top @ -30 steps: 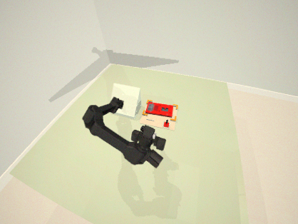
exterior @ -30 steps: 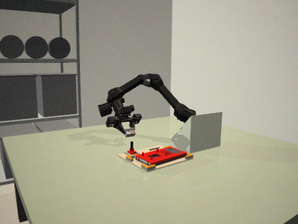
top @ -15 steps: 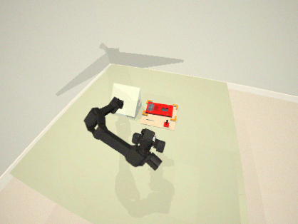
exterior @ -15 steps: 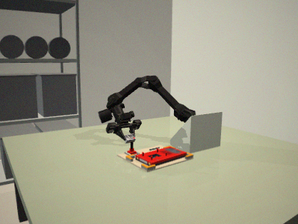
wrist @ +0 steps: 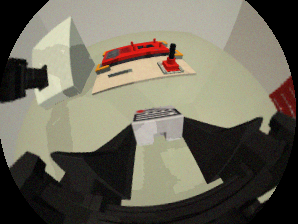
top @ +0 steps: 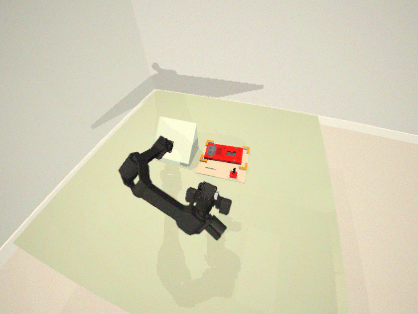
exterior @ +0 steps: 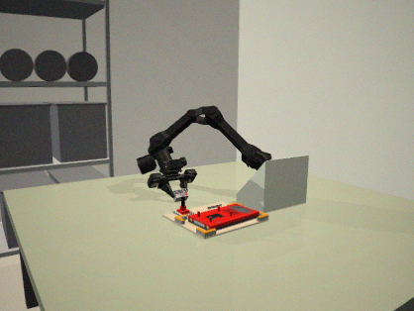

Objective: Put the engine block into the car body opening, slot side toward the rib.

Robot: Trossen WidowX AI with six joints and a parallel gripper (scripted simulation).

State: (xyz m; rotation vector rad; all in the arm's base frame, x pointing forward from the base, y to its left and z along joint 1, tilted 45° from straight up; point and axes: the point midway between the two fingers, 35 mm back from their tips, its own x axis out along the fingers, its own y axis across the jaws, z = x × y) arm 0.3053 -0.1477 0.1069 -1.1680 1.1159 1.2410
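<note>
My gripper tip is 10 mm to the left of the grey engine block. Round my gripper tip: black upright peg 60 mm ahead, 130 mm to the left, 20 mm above.
</note>
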